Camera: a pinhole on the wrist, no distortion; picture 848 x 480 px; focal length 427.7 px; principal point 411.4 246.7 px. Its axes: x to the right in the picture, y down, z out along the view. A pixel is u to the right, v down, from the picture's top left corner.
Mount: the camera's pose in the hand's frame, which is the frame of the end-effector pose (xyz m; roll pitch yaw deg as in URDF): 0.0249 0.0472 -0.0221 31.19 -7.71 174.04
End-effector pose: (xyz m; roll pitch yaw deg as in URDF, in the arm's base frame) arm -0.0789 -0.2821 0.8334 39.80 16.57 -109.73
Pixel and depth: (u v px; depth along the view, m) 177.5 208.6 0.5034
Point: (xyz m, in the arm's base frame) -0.2301 -0.7570 1.1690
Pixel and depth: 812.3 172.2 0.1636
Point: -0.0177 -0.2655 1.0558
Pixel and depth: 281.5 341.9 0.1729
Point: -0.1423 -0.4167 0.9632
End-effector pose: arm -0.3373 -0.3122 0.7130 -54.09 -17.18 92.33
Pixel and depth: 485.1 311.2 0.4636
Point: -0.8094 -0.3274 0.7767
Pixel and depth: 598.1 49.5 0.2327
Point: -0.6022 -0.3148 0.5714
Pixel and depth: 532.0 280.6 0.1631
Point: -0.5142 -0.3059 0.6921
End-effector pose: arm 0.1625 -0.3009 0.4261 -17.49 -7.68 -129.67
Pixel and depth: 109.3 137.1 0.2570
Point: 0.2003 -0.6403 0.5255
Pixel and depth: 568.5 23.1 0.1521
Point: 0.3275 -0.4319 0.4363
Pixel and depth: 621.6 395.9 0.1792
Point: 0.3035 -0.3513 0.5582
